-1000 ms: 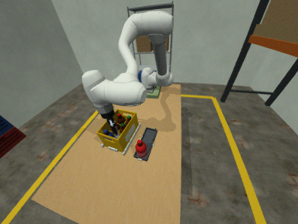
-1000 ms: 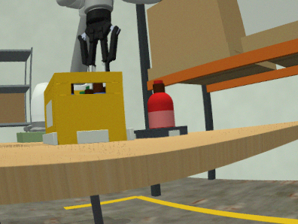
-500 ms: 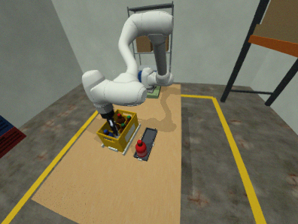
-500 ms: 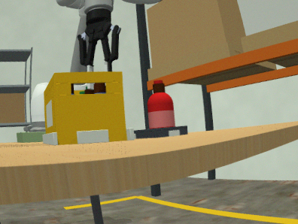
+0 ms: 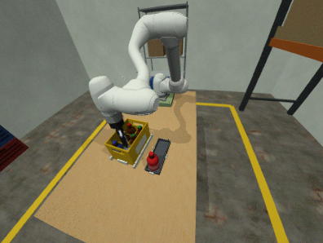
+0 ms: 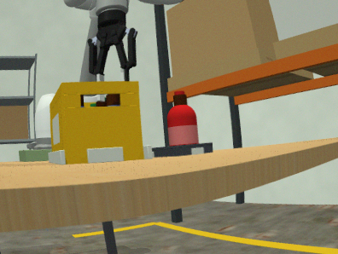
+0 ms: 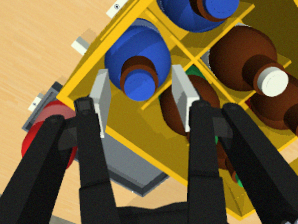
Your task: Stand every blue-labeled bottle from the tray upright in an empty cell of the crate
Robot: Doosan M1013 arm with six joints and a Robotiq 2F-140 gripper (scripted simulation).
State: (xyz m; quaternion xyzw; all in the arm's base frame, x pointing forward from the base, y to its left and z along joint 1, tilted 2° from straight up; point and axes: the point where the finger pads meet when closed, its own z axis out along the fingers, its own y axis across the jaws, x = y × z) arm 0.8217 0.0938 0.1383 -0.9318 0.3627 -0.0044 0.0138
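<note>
Now: the yellow crate 9 cm below my hand, 9 cm behind it and 5 cm to the right of it. Also, from my hand: red-labeled bottle: 18 cm to the left, 9 cm below; dark tray: 18 cm to the left, 16 cm below, 9 cm behind.
</note>
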